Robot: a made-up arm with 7 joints.
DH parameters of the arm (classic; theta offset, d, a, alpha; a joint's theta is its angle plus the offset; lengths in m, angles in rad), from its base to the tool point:
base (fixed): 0 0 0 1.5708
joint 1: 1.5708 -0.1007 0 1.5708
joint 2: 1.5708 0 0 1.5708
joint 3: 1.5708 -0.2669 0 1.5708
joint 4: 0 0 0 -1.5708
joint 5: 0 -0.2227 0 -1.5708
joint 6: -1.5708 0 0 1.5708
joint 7: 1.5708 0 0 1.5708
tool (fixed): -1.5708 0 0 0
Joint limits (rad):
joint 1: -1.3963..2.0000
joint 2: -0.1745..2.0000
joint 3: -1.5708..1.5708
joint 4: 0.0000..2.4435
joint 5: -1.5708..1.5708
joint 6: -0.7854..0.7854
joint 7: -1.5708..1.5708
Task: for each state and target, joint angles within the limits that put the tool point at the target. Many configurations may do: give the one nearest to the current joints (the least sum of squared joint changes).
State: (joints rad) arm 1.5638 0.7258 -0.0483 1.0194 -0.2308 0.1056 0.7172
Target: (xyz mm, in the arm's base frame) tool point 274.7 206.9 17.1
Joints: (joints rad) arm 0.7758 0.7636 -0.2262 1.8591 -0.2308 0.1056 0.7172
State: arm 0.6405 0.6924 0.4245 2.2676 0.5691 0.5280 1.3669
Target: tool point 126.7 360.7 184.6
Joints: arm 1.3002 1.0406 0.3138 1.5969 0.5691 0.5280 1.3669
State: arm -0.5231 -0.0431 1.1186 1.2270 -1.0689 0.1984 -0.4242
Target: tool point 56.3 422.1 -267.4
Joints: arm -0.1560 0.4739 1.0501 1.0694 -1.0689 0.1984 -0.4242
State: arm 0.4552 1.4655 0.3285 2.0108 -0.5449 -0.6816 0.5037
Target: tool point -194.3 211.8 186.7
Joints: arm 1.2427 1.9836 1.0033 1.8774 -0.5449 -0.6816 0.5037
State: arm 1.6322 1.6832 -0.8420 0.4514 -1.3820 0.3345 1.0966
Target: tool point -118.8 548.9 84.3
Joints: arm 1.5971 1.9927 -0.7237 0.5512 -1.3820 0.3345 1.0966
